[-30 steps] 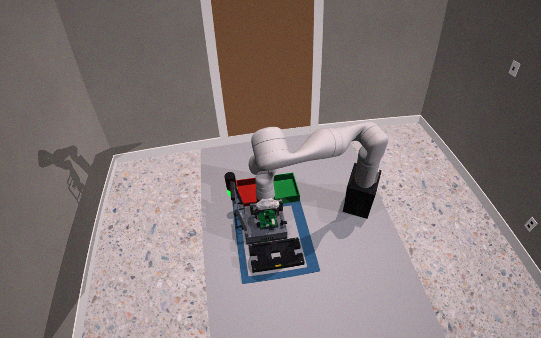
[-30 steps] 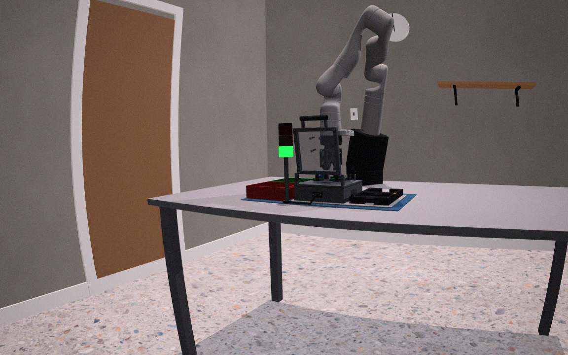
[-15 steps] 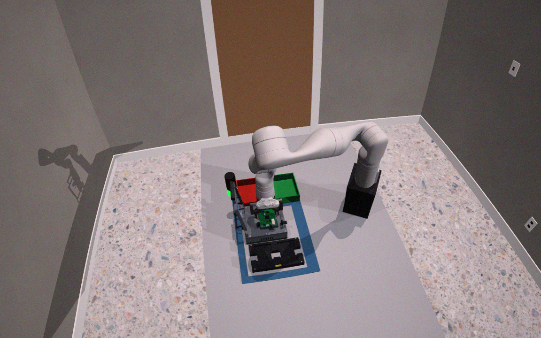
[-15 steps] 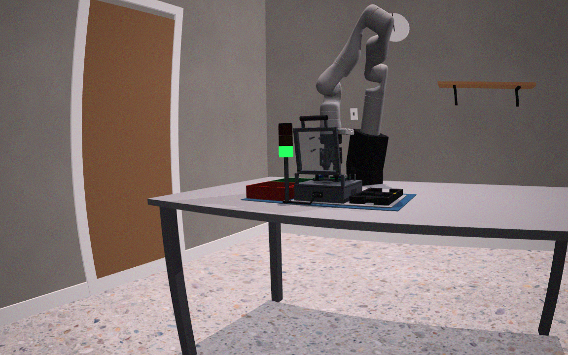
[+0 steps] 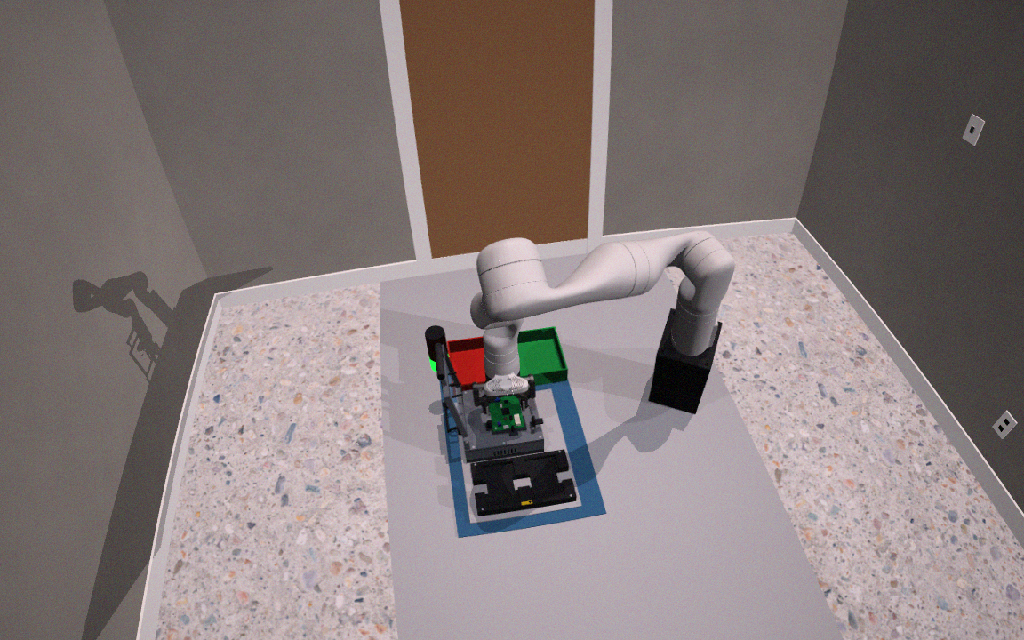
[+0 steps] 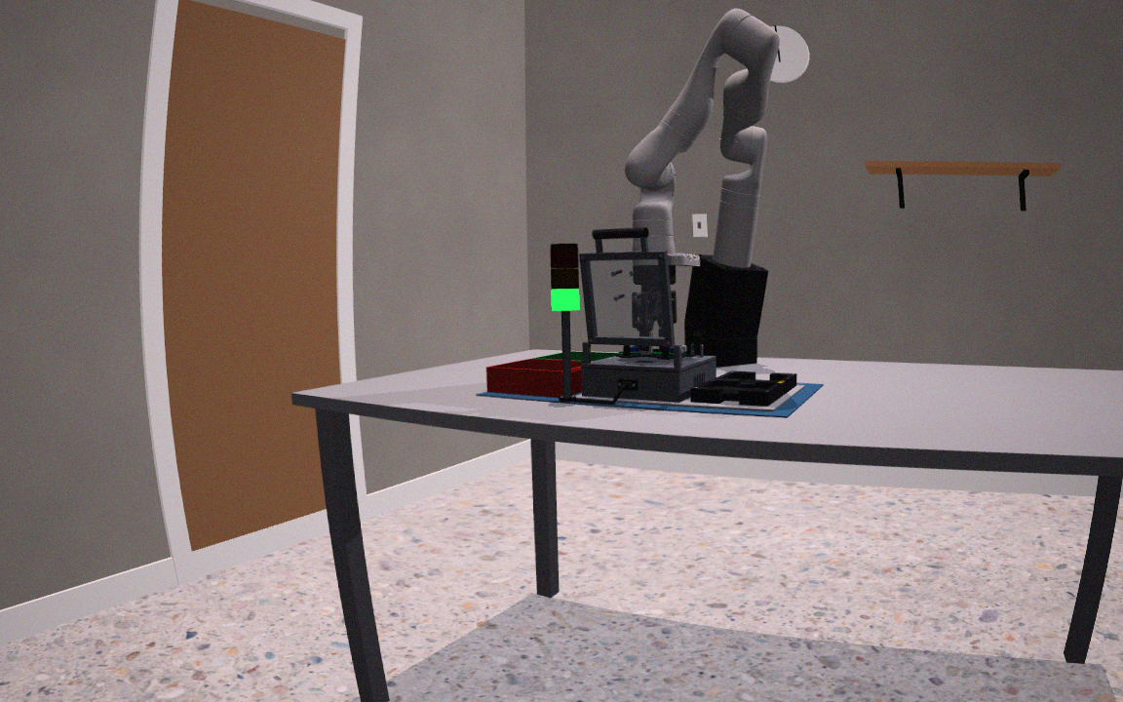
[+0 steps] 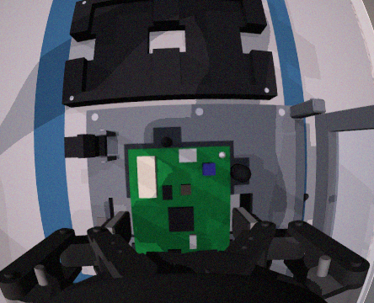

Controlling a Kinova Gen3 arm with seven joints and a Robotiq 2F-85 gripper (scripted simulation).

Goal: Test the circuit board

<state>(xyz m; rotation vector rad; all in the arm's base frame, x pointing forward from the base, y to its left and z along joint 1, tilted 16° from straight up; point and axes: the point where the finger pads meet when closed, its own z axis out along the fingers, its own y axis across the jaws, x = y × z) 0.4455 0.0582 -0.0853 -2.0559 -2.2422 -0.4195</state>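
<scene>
The green circuit board is 1 cm below my hand. From my hand the other things lie so: red bin 19 cm to the right, 7 cm below, 7 cm ahead; then latch hook 7 cm behind, 5 cm to the left, 1 cm above; then lid 11 cm ahead, 10 cm above, 1 cm to the left.
</scene>
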